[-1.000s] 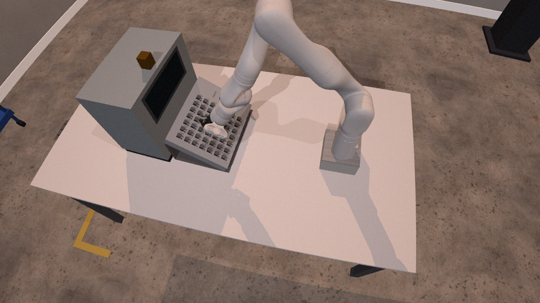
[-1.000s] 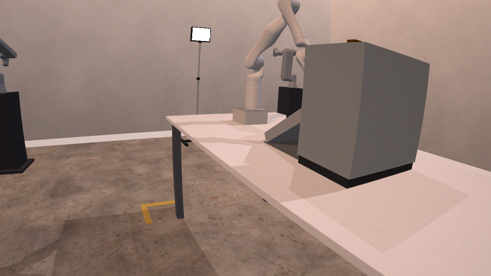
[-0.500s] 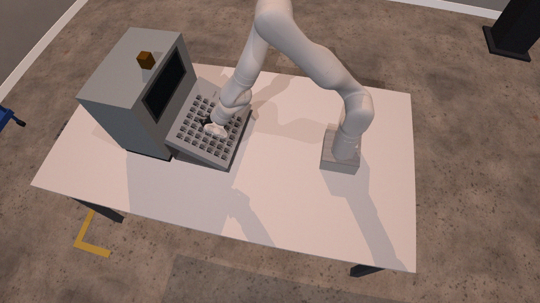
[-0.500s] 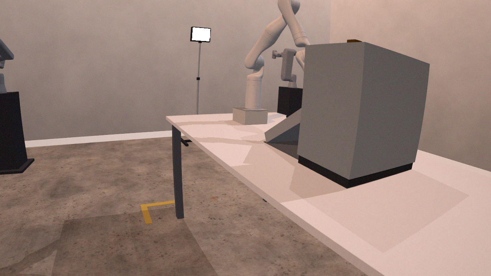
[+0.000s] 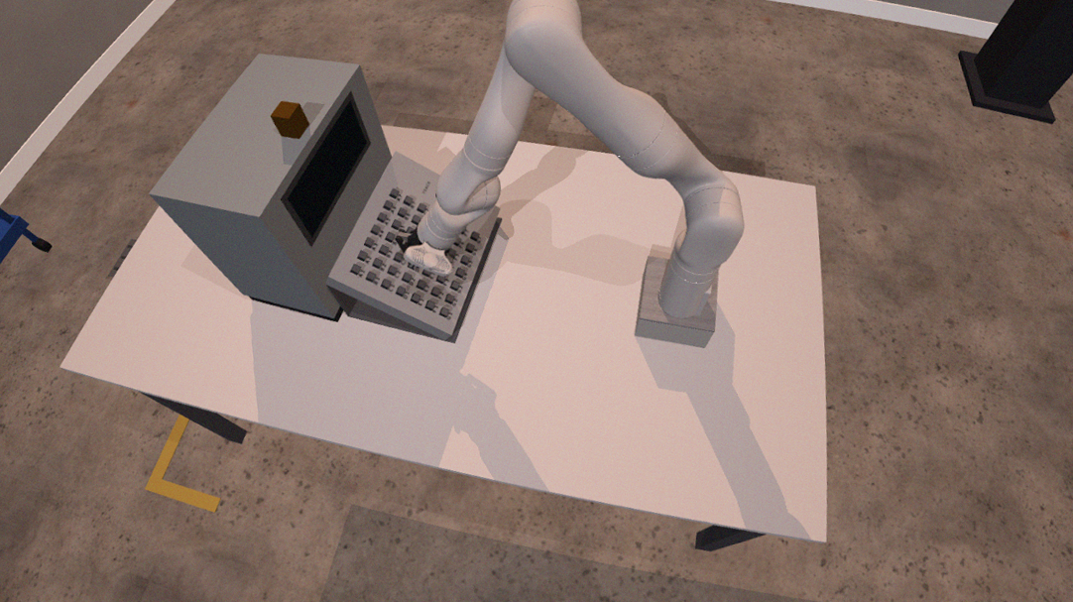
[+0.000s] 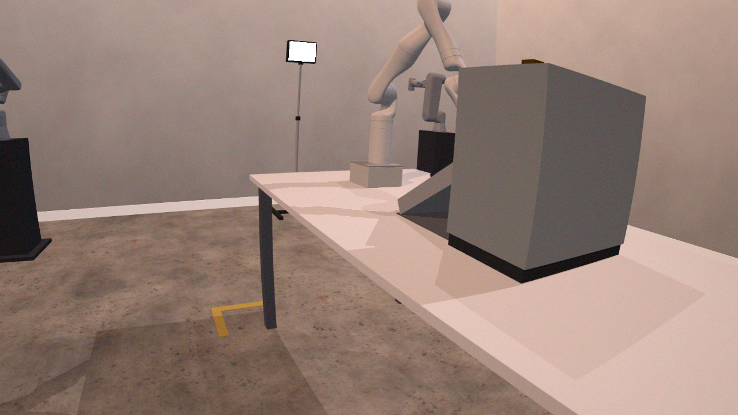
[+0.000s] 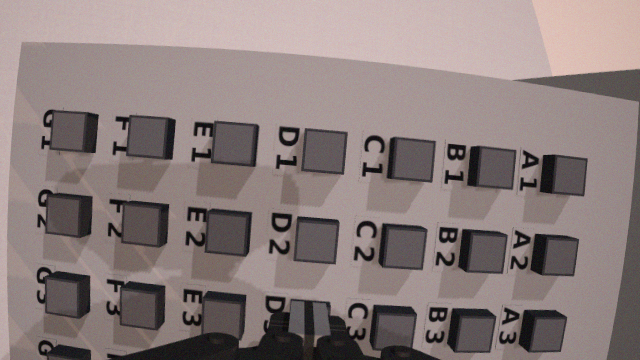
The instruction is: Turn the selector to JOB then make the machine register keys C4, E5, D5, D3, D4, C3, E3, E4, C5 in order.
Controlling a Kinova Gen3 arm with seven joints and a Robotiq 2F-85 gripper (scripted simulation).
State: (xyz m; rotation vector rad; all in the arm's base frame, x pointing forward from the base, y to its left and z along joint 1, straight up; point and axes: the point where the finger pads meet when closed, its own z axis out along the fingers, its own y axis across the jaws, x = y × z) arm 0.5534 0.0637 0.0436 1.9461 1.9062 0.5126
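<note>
My gripper is now 1 cm short of the key D3 and 2 cm above it. Also, from my hand: key: 4 cm ahead, 3 cm to the right; key C3: 4 cm ahead; key E3: 2 cm behind, 3 cm below.
</note>
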